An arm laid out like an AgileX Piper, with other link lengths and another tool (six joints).
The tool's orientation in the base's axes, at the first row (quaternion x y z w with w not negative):
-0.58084 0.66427 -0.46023 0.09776
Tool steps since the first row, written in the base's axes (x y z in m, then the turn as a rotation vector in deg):
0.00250 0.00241 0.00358 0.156 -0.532 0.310
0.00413 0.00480 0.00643 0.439 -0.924 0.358
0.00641 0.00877 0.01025 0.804 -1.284 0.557
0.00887 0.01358 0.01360 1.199 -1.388 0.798
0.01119 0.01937 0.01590 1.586 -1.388 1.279
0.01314 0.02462 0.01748 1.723 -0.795 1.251
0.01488 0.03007 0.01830 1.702 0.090 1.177
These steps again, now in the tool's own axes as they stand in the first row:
-0.00139 -0.00454 -0.00153 0.536 -0.279 0.196
-0.00280 -0.00795 -0.00323 0.807 -0.468 0.552
-0.00537 -0.01266 -0.00582 1.086 -0.826 0.863
-0.00891 -0.01724 -0.00845 1.152 -1.259 1.043
-0.01368 -0.02106 -0.01107 1.228 -1.872 1.032
-0.01816 -0.02405 -0.01327 0.664 -2.003 0.844
-0.02306 -0.02637 -0.01528 -0.122 -2.022 0.430

